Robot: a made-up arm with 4 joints.
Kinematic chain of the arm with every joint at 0, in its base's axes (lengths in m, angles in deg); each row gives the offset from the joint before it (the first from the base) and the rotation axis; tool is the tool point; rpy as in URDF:
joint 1: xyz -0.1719 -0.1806 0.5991 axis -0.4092 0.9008 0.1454
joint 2: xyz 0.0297 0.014 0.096 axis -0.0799 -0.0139 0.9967
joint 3: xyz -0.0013 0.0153 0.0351 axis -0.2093 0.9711 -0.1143
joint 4: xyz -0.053 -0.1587 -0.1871 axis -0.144 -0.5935 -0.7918
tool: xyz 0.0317 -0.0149 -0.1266 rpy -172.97 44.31 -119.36
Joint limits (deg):
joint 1: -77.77..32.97
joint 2: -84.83..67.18
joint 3: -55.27..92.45
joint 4: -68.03..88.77
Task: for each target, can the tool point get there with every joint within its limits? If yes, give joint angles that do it. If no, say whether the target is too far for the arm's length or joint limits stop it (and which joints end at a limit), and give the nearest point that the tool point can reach.
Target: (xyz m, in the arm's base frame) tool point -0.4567 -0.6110 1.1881
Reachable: no: too far | nearest point -0.3168 -0.4194 0.9079 | short by 0.367 m
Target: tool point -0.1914 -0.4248 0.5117
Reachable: yes | joints 21.74 -59.43 -39.10 47.68
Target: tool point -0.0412 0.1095 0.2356
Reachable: no: joint limits stop it (at a limit: joint 1, joint 2, joint 3) | nearest point -0.0490 0.0087 0.3698 | short by 0.168 m
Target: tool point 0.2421 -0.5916 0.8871
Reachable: no: too far | nearest point 0.0967 -0.4109 0.8176 | short by 0.242 m
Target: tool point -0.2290 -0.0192 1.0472
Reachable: no: joint limits stop it (at a limit: joint 1, joint 3, joint 4) | nearest point -0.2832 -0.0365 0.9739 | short by 0.093 m
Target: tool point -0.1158 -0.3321 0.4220
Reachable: yes | joints -19.20 0.14 3.57 27.39
